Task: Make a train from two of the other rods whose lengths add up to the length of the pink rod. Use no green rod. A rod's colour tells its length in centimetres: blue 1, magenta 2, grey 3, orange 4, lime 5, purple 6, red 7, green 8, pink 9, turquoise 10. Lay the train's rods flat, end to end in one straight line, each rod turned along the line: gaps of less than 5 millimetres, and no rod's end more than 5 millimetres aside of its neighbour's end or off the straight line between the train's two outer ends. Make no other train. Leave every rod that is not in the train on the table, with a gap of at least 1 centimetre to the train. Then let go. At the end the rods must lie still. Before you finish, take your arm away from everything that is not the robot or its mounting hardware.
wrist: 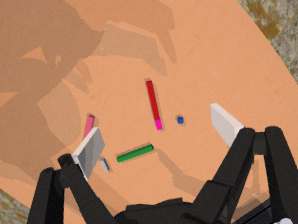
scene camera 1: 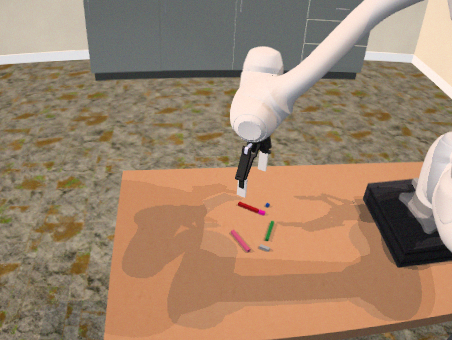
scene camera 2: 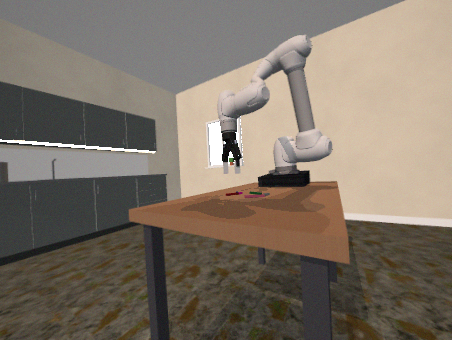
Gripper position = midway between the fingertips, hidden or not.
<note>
In view: the gripper [scene camera 1: 252, 182].
The gripper also shows in the wrist view [wrist: 155, 125].
</note>
